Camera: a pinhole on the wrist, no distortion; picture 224 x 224 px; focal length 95.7 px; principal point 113.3 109.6 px. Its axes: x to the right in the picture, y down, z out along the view. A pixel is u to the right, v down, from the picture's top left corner.
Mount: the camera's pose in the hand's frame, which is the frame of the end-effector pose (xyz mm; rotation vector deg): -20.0 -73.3 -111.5 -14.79 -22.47 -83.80
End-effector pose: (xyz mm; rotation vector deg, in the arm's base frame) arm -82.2 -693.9 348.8 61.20 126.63 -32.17
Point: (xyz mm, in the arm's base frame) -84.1 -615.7 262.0
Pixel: 78.5 198.5
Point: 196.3 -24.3 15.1
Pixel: outside the picture
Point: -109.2 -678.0 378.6
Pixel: 88.8 144.9
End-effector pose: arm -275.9 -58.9 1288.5 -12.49 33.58 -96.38
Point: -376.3 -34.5 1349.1
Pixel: 215.4 120.1
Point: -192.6 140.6 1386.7
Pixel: 109.0 28.4
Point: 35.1 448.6 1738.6
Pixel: 131.0 11.5
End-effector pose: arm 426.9 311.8 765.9 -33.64 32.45 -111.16
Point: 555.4 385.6 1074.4
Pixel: 171.8 102.7
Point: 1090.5 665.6 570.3
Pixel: 51.1 20.9
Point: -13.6 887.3 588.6
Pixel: behind the camera
